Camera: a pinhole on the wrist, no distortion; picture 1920 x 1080 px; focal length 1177.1 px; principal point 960.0 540.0 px. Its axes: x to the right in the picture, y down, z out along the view. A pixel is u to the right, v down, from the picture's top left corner.
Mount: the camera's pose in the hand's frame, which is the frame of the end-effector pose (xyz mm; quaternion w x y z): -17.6 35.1 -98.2 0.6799 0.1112 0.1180 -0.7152
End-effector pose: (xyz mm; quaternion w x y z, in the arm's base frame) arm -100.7 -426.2 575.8 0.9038 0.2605 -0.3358 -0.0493
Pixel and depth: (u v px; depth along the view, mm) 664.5 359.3 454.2
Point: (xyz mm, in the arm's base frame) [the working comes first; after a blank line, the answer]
In the camera's frame: -114.0 -69.7 454.2

-396.9 -565.9 765.5
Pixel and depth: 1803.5 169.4 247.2
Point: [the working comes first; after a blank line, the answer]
In the camera's frame: 177.1 -77.8 247.2

-214.0 -612.8 462.2
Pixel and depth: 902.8 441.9 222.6
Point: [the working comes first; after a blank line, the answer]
In the camera's frame: -10.8 -18.6 222.6

-199.4 -489.4 617.1
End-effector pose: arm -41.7 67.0 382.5 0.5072 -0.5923 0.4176 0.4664
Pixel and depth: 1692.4 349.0 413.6
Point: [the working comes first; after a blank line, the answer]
In the camera's frame: 257.3 -67.1 413.6

236.6 325.8 537.9
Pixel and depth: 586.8 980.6 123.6
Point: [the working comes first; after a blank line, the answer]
In the camera's frame: -39.2 46.3 123.6

-68.4 92.5 344.5
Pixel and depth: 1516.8 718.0 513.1
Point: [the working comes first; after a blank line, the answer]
In the camera's frame: 242.7 77.6 513.1

279.7 421.5 396.4
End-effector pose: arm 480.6 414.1 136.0 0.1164 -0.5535 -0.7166 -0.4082
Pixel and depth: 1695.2 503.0 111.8
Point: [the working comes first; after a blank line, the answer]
In the camera's frame: 69.8 -3.5 111.8

426.1 383.0 99.8
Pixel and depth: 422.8 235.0 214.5
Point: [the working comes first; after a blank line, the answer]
In the camera's frame: -97.9 -55.6 214.5

599.0 468.1 34.4
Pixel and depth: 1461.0 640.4 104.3
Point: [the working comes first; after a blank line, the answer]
In the camera's frame: 44.4 8.9 104.3

444.4 394.5 119.5
